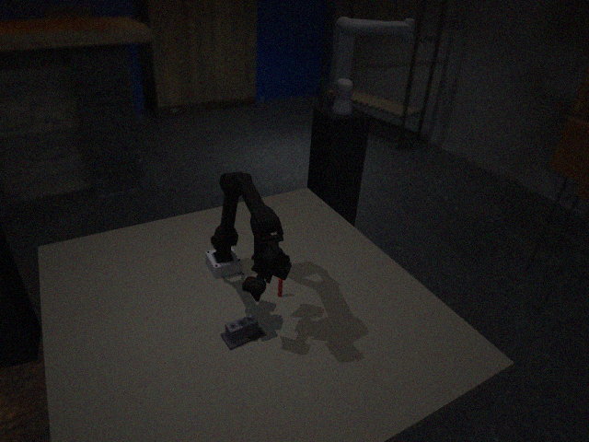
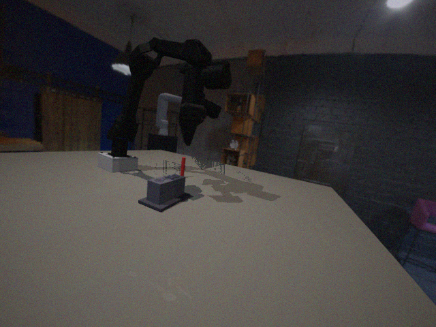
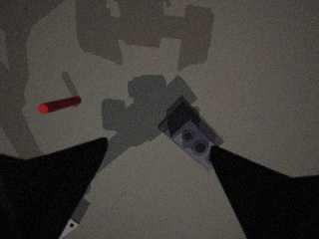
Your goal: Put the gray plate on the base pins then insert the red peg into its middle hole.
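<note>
The red peg is 110 mm behind my gripper tip, 100 mm to the left of it and 100 mm below it. The rest, counted from my gripper tip: dark flat base 30 mm ahead, 80 mm to the right, 130 mm below; then gray plate 30 mm ahead, 80 mm to the right, 100 mm below.
</note>
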